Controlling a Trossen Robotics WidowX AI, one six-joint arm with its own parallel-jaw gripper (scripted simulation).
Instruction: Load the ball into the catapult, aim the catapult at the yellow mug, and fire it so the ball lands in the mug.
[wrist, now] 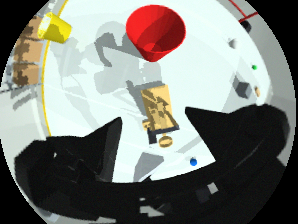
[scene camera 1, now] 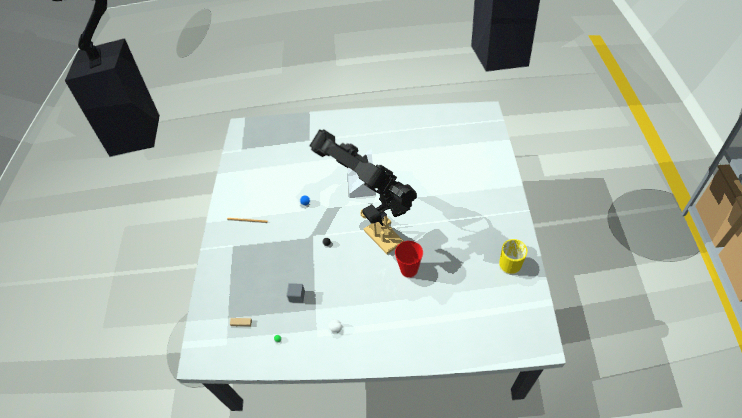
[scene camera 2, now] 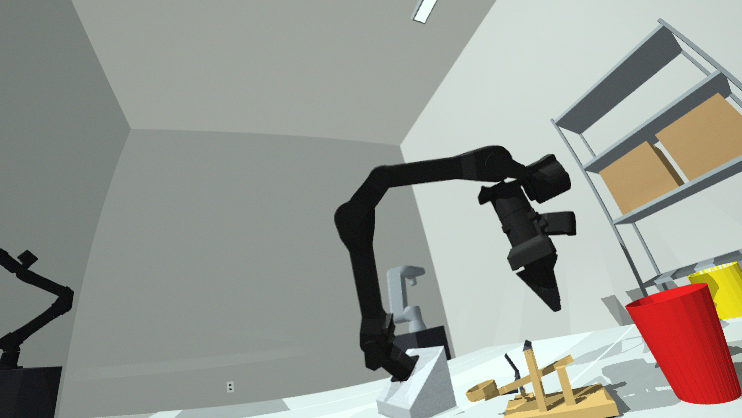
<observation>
My gripper is open and holds nothing. Further things: a yellow mug, a wooden catapult and a red cup.
My gripper also shows in the wrist view and in scene camera 1.
</observation>
